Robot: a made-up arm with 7 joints. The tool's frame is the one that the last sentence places.
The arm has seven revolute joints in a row. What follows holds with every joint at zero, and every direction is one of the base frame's.
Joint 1 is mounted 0.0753 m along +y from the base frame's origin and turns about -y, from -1.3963 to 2 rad.
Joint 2 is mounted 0.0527 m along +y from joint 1 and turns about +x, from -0.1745 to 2 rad.
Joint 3 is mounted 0.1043 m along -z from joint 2 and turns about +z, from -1.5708 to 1.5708 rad.
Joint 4 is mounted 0.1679 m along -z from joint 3 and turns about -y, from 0 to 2.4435 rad.
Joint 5 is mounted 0.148 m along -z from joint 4 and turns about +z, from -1.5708 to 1.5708 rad.
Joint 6 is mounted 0.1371 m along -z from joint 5 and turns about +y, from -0.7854 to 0.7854 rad.
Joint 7 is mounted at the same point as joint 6 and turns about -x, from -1.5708 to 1.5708 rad.
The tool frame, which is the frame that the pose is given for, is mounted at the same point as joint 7; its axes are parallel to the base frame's.
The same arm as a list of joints. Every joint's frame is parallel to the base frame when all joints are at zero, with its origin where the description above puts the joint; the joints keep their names.
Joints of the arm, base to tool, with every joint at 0 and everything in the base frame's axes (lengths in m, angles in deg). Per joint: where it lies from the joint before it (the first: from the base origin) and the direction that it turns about. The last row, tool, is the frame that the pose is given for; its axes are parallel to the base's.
joint 1: axis 0 -1 0 origin 0 0.0753 0
joint 2: axis 1 0 0 origin 0 0.0527 0
joint 3: axis 0 0 1 origin 0 0 -0.1043
joint 4: axis 0 -1 0 origin 0 0 -0.1679
joint 5: axis 0 0 1 origin 0 0 -0.148
joint 6: axis 0 1 0 origin 0 0 -0.1371
joint 7: axis -1 0 0 origin 0 0 0
tool: origin 0 0 0
Joint limits (deg, base to tool): -80..114.59 -10..114.59 -90..90 0..140 -90..90 -45..45 -90..90

